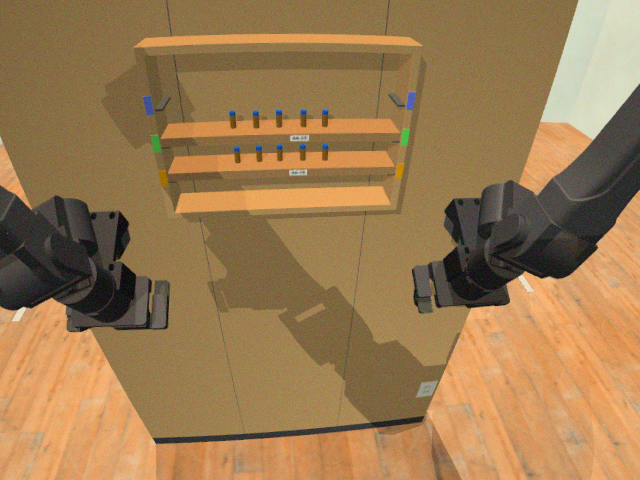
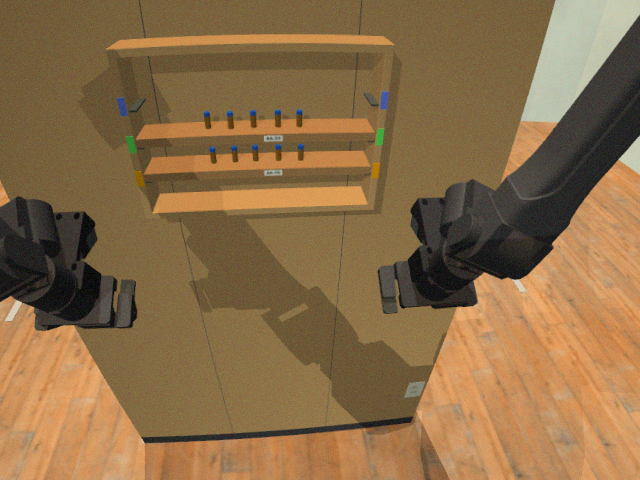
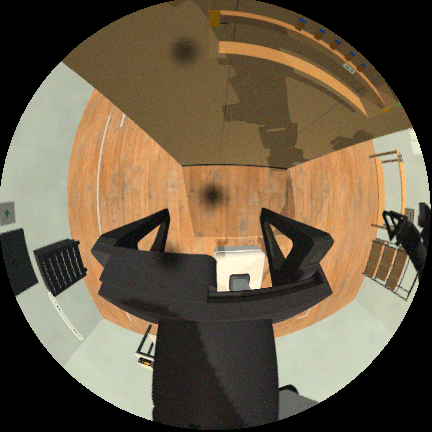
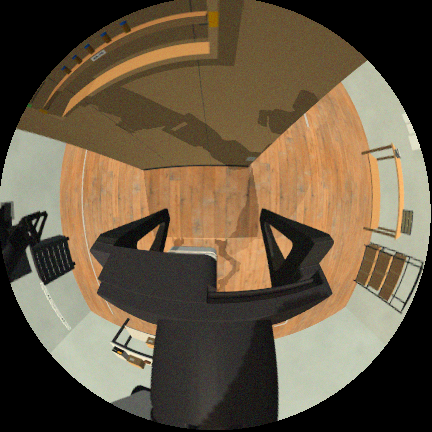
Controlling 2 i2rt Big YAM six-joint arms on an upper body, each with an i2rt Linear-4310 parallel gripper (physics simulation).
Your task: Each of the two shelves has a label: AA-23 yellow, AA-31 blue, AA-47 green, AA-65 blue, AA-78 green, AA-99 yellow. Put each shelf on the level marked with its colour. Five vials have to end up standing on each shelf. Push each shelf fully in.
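Places are measured from the left arm's base along level axes (x ahead, y left, z up), in centimetres.
Pixels of known places: left gripper, fingertip midpoint: [image 1: 135,316] [image 2: 105,315] [image 3: 214,212] [image 4: 42,212]; right gripper, fingertip midpoint: [image 1: 442,298] [image 2: 412,298] [image 3: 385,211] [image 4: 214,213].
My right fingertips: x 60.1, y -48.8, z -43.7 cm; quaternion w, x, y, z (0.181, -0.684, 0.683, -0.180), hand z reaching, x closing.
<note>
Behind a point stands the place of what it marks.
The upper shelf [image 1: 279,130] {x 91.6, y -23.8, z -28.0 cm} [image 2: 254,130] {x 91.8, y -24.0, z -27.9 cm} sits at the green marks; its small label seems to read AA-23. Five brown vials with blue caps stand on it, one being this vial [image 1: 279,118] {x 93.0, y -23.9, z -26.0 cm} [image 2: 253,118] {x 93.0, y -23.9, z -26.0 cm}. The lower shelf [image 1: 279,164] {x 91.9, y -23.7, z -35.4 cm} [image 2: 253,164] {x 92.0, y -23.4, z -35.4 cm} sits at the yellow marks, its label seeming to read AA-78, and also carries five standing vials. The blue level's brackets [image 1: 396,100] {x 92.5, y -46.6, z -22.2 cm} [image 2: 371,99] {x 92.8, y -46.9, z -22.2 cm} bear no shelf. My left gripper [image 1: 117,321] [image 2: 85,321] [image 3: 214,212] {x 60.1, y -0.2, z -43.7 cm} and right gripper [image 1: 461,301] [image 2: 428,301] {x 60.1, y -48.8, z -43.7 cm} [image 4: 215,212] {x 60.1, y -48.8, z -43.7 cm} are open and empty, below the rack on either side.
The wooden rack [image 1: 279,47] {x 89.7, y -24.0, z -12.0 cm} [image 2: 250,47] {x 89.7, y -24.2, z -11.9 cm} is mounted on a brown wall panel [image 1: 289,248] {x 97.6, y -25.7, z -62.4 cm} [image 2: 268,248] {x 97.6, y -25.3, z -62.4 cm}. Its bottom board [image 1: 310,199] {x 92.8, y -30.3, z -44.7 cm} [image 2: 289,199] {x 92.8, y -30.7, z -44.8 cm} lies below both shelves. An outlet [image 1: 427,389] {x 97.6, y -80.3, z -140.2 cm} [image 2: 414,389] {x 97.6, y -79.8, z -139.9 cm} is low on the panel at the right. Arm shadows fall across the panel.
</note>
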